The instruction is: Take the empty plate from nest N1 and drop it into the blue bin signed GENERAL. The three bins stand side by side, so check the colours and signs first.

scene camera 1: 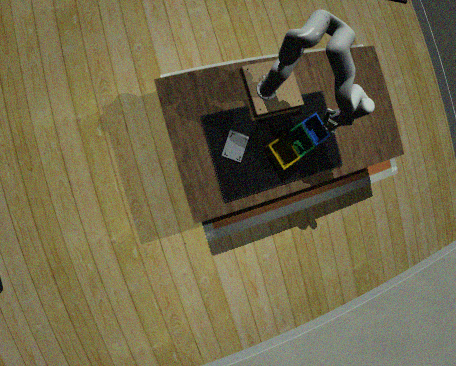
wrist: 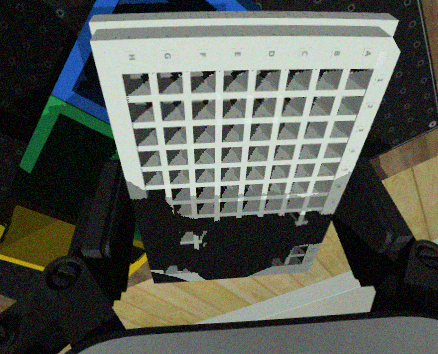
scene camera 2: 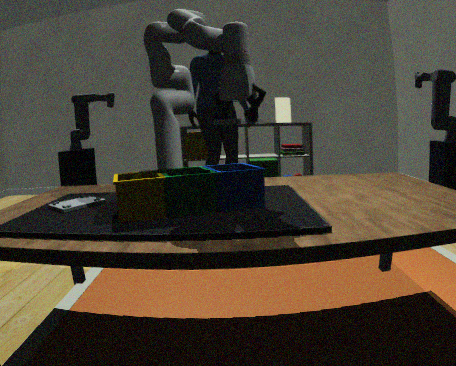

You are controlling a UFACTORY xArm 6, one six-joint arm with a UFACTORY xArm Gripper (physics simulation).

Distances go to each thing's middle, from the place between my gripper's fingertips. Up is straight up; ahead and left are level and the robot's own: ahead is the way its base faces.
Right now the white plate [wrist: 237, 134] is right at my hand.
